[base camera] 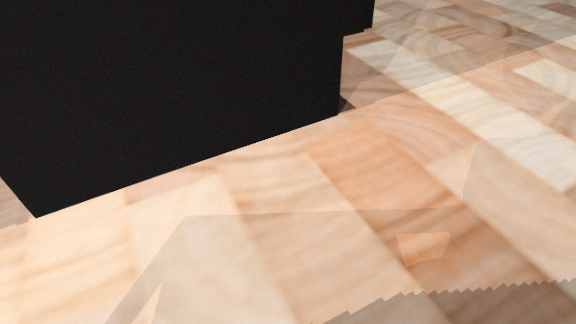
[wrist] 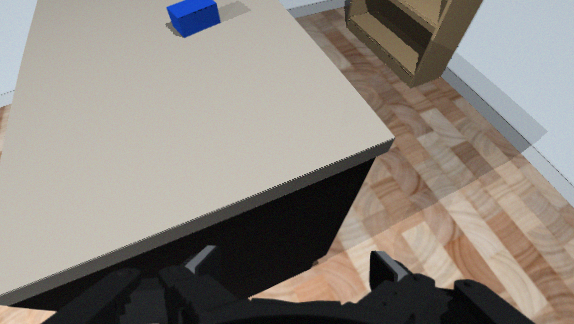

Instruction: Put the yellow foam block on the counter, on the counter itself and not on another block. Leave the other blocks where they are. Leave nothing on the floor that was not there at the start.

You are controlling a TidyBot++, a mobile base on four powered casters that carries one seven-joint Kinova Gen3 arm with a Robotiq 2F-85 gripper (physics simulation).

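Frame: origin at the arm's base, x ahead, y left, z up, level; centimetres.
Seen in the pictures: gripper, fingertip midpoint: point(wrist: 294, 265).
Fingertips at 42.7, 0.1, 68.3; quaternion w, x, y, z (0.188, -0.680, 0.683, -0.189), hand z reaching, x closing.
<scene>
A point is followed by its place in that frame, as x, y, z.
The counter point(wrist: 165, 120) @(67.7, 21.4, 51.3) has a pale top and a black body; its top fills the left and middle of the wrist view. Its black body point(base camera: 170, 90) @(49.4, 16.4, -26.2) also shows at the upper left of the base camera view. The yellow foam block does not show in either view. A blue block point(wrist: 195, 19) @(93.1, 21.4, 54.2) lies on the counter top, at the top of the wrist view. My gripper point(wrist: 294, 265) @(42.7, 0.1, 68.3) is open, its two fingertips wide apart with no object between them. In the wrist view it appears below the counter's near edge. It does not show in the base camera view.
A wooden shelf unit point(wrist: 434, 67) @(183.4, -90.5, -26.6) stands on the floor beyond the counter's right side, near a pale wall point(wrist: 520, 65) @(157.3, -120.8, -1.8). Wooden floor point(base camera: 280, 240) @(34.4, 2.2, -39.6) point(wrist: 450, 200) @(95.5, -81.0, -39.7) lies in front of and to the right of the counter, with shadows across it.
</scene>
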